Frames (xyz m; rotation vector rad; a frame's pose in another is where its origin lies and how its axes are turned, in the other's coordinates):
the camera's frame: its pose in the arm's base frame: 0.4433 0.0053 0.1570 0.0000 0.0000 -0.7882
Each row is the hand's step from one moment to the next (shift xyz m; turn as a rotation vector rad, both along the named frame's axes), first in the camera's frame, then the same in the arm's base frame.
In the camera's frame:
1: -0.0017 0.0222 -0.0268 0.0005 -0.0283 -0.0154
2: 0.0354 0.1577 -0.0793 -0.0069 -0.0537 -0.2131
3: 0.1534 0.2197 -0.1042 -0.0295 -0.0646 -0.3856
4: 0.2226 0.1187 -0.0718 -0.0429 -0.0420 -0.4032
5: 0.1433 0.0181 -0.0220 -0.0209 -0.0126 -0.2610
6: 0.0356 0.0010 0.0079 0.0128 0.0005 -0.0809
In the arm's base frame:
1: 0.0145 0.0169 -0.0268 -0.0197 -0.0203 -0.0154
2: 0.1368 0.0861 -0.0793 -0.0429 -0.0330 -0.2131
3: 0.2640 0.0461 -0.1042 -0.0666 -0.0246 -0.3856
4: 0.2411 -0.0741 -0.0718 -0.0600 0.0008 -0.4032
5: 0.1139 -0.0888 -0.0220 -0.0237 0.0059 -0.2610
6: 0.0258 -0.0245 0.0079 0.0094 -0.0087 -0.0809

